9 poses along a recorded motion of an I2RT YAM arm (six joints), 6.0 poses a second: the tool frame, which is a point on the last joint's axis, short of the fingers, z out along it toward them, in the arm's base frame.
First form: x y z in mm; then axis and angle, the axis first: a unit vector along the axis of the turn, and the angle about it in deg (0 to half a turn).
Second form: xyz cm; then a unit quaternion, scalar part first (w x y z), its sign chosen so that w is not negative. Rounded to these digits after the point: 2 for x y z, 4 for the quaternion.
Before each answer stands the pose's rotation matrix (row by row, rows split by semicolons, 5 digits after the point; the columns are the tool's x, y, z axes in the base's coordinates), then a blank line. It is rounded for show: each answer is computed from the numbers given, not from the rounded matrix.
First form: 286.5, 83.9, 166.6, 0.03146, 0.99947, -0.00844, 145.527
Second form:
-0.82259 0.06214 0.56523; 0.05259 0.99806 -0.03320; -0.56620 0.00242 -0.82426

28.65, 8.39, 16.66, 0.2963, 0.0300, 0.9546, -0.0081
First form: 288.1, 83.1, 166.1, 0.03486, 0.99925, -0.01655, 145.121
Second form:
-0.81815 0.07287 0.57037; 0.05395 0.99729 -0.05004; -0.57247 -0.01017 -0.81986

28.81, 8.31, 16.61, 0.2997, 0.0333, 0.9533, -0.0158
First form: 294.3, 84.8, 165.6, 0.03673, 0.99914, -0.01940, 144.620
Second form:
-0.81288 0.07785 0.57720; 0.05539 0.99687 -0.05645; -0.57979 -0.01392 -0.81465

29.43, 8.48, 16.56, 0.3039, 0.0350, 0.9519, -0.0185
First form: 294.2, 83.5, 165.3, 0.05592, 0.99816, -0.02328, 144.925
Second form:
-0.81271 0.11488 0.57123; 0.08812 0.99333 -0.07439; -0.57596 -0.01012 -0.81742

29.42, 8.35, 16.53, 0.3013, 0.0533, 0.9518, -0.0222
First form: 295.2, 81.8, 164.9, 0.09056, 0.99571, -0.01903, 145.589
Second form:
-0.81004 0.17532 0.55956; 0.15381 0.98437 -0.08576; -0.56585 0.01660 -0.82434

29.52, 8.18, 16.49, 0.2958, 0.0865, 0.9512, -0.0182
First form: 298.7, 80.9, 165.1, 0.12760, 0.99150, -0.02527, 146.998
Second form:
-0.80871 0.24638 0.53411; 0.21886 0.96889 -0.11557; -0.54597 0.02343 -0.83748

29.87, 8.09, 16.51, 0.2840, 0.1223, 0.9507, -0.0242
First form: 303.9, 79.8, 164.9, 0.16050, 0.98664, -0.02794, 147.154
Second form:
-0.79273 0.30655 0.52688; 0.27624 0.95116 -0.13778; -0.54339 0.03633 -0.83869

30.39, 7.98, 16.49, 0.2827, 0.1540, 0.9464, -0.0268
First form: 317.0, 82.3, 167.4, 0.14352, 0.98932, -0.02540, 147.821
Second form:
-0.80836 0.27569 0.52015; 0.24864 0.96078 -0.12283; -0.53361 0.03004 -0.84520

31.70, 8.23, 16.74, 0.2771, 0.1379, 0.9506, -0.0244
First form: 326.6, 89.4, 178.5, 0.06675, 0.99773, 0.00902, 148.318
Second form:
-0.84273 0.11853 0.52513; 0.12801 0.99160 -0.01840; -0.52290 0.05172 -0.85083

32.66, 8.94, 17.85, 0.2730, 0.0642, 0.9598, 0.0087
